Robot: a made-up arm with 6 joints. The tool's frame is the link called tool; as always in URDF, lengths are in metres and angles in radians. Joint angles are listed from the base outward. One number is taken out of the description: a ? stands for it. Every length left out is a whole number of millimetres.
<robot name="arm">
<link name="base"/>
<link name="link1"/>
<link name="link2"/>
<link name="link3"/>
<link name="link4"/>
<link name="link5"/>
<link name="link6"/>
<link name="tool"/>
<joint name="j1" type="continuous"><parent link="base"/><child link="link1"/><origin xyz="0.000 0.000 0.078" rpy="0.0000 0.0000 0.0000"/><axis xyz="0 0 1"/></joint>
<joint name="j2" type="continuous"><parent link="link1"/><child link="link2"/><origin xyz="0.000 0.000 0.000" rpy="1.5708 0.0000 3.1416"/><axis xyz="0 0 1"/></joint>
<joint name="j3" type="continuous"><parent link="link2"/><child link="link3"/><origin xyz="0.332 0.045 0.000" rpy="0.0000 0.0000 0.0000"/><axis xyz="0 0 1"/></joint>
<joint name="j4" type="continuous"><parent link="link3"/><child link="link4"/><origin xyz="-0.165 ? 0.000" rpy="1.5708 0.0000 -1.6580"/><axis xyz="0 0 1"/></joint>
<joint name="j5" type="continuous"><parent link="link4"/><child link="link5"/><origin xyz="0.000 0.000 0.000" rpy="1.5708 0.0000 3.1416"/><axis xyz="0 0 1"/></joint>
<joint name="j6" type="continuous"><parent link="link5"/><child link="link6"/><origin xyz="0.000 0.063 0.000" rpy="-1.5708 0.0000 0.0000"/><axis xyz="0 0 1"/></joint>
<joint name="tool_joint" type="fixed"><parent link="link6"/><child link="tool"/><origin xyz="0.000 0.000 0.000" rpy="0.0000 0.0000 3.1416"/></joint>
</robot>
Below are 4 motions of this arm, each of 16 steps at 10 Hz.
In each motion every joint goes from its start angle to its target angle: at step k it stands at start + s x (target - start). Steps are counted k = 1, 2, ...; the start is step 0. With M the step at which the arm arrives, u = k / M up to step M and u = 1 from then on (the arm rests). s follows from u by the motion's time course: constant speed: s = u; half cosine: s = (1 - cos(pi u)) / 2; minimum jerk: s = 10 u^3 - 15 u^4 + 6 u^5.
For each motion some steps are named. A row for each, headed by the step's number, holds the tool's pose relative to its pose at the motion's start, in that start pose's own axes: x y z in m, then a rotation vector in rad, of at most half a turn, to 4 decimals.
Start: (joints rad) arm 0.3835 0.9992 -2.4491 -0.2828 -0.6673 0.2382
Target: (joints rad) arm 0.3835 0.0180 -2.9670 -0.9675 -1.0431 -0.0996
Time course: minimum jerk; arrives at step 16
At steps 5, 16:
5: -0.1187 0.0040 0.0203 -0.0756 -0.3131 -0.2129
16: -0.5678 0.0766 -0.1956 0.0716 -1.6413 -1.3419

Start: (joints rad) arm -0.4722 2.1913 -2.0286 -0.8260 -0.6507 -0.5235
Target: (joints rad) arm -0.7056 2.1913 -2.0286 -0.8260 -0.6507 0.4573
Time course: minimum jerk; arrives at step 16
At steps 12, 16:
12: 0.0773 -0.0286 -0.0451 0.1118 0.1675 0.8033
16: 0.0855 -0.0322 -0.0513 0.1349 0.1815 0.8952

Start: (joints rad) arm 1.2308 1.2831 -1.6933 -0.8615 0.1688 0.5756
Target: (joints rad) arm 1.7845 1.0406 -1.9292 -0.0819 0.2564 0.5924
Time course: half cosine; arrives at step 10
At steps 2, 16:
2: -0.0122 0.0028 -0.0099 -0.0433 -0.0391 0.1012
16: -0.0953 -0.0357 -0.1163 -0.6394 -0.2451 1.0794

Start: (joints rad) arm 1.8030 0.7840 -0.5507 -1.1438 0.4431 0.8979
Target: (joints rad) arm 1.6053 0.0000 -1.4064 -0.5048 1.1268 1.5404
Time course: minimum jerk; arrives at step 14
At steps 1, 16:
1: -0.0002 -0.0005 -0.0007 0.0028 -0.0025 0.0063
16: 0.1120 -0.0395 -0.2810 -0.1709 -0.8272 1.7413

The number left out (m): 0.029
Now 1 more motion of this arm.
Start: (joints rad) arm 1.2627 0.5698 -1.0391 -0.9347 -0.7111 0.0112
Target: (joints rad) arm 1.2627 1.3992 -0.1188 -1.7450 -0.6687 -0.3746
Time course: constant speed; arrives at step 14
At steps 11, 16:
11: 0.1482 0.2044 -0.0516 -1.4002 0.2662 0.1905
16: 0.1410 0.2281 -0.0889 -1.7392 0.1188 0.3739

